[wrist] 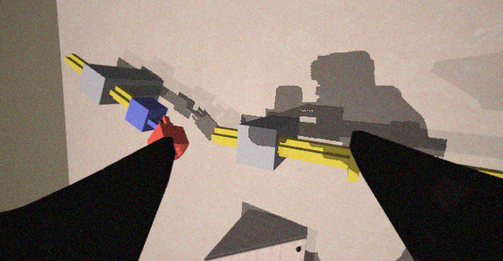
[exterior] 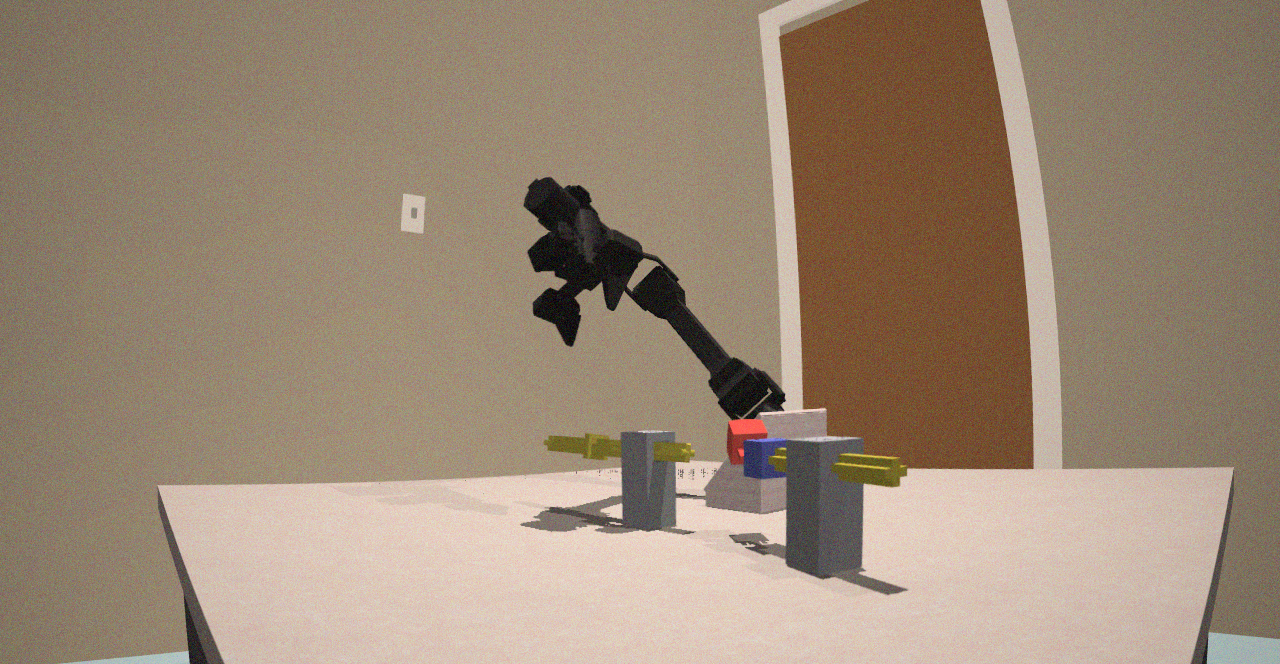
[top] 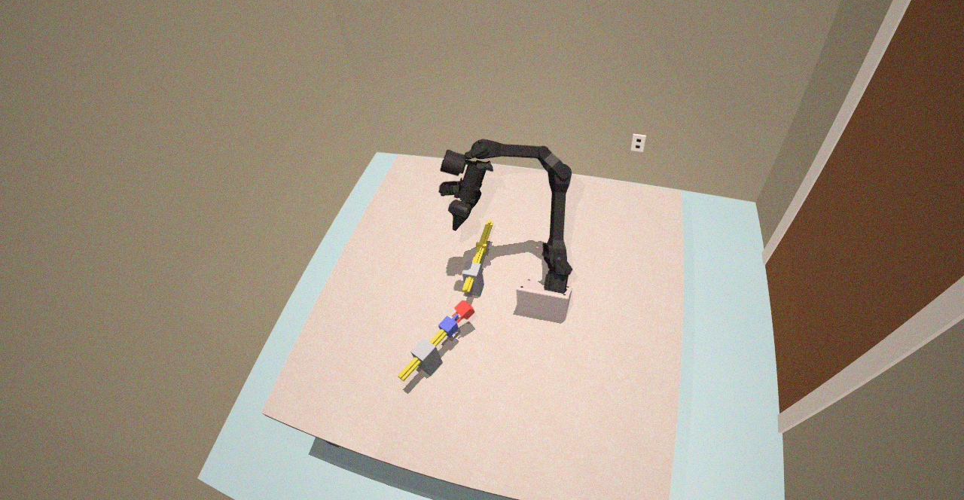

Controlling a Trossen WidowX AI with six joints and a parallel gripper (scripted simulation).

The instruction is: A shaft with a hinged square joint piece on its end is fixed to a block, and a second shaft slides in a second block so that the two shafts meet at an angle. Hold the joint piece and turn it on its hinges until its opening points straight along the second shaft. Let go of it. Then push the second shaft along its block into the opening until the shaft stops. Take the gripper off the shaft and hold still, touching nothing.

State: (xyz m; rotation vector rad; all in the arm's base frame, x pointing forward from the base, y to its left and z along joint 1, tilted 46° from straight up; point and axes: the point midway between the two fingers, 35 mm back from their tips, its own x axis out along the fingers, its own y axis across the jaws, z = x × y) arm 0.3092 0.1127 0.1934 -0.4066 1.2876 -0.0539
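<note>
My gripper tip is now 210 mm to the right of the red joint piece, 150 mm above it and 80 mm past it.
</note>
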